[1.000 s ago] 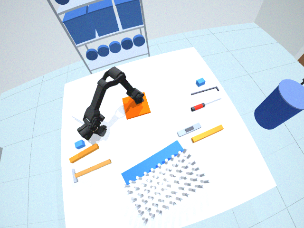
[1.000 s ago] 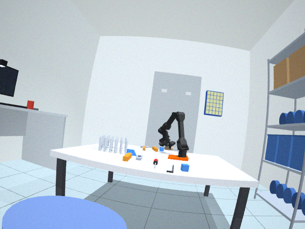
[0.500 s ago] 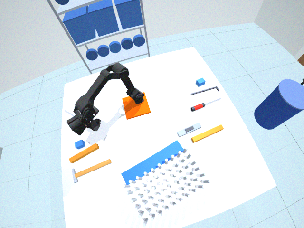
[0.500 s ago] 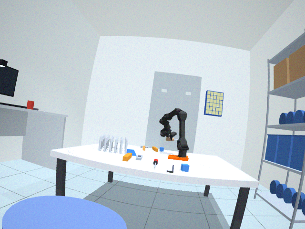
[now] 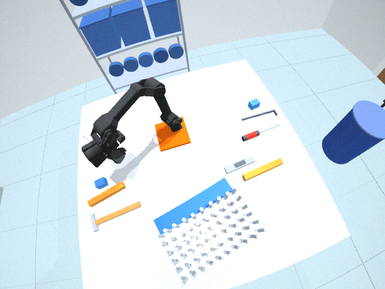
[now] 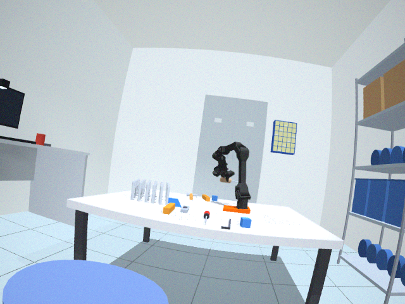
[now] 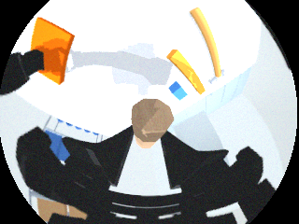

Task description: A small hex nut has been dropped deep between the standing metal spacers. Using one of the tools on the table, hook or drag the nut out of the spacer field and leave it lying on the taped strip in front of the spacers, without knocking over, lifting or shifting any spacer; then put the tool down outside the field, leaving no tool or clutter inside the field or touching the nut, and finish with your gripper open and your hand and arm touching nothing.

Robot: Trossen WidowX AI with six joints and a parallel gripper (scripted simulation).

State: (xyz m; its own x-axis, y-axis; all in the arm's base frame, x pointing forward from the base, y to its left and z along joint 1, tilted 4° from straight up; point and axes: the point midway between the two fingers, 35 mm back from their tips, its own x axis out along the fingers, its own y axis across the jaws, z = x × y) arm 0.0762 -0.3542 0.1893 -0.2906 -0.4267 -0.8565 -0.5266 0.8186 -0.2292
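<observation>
Right now my gripper tip is 90 mm past the wooden-handled pick tool and 60 mm to the left of it. The rest, counted from my gripper tip: hex nut (520 mm ahead, 370 mm to the left, 170 mm below); then grey plate (570 mm to the left, 290 mm ahead, 160 mm below); then blue taped strip (370 mm ahead, 270 mm to the left, 180 mm below).
</observation>
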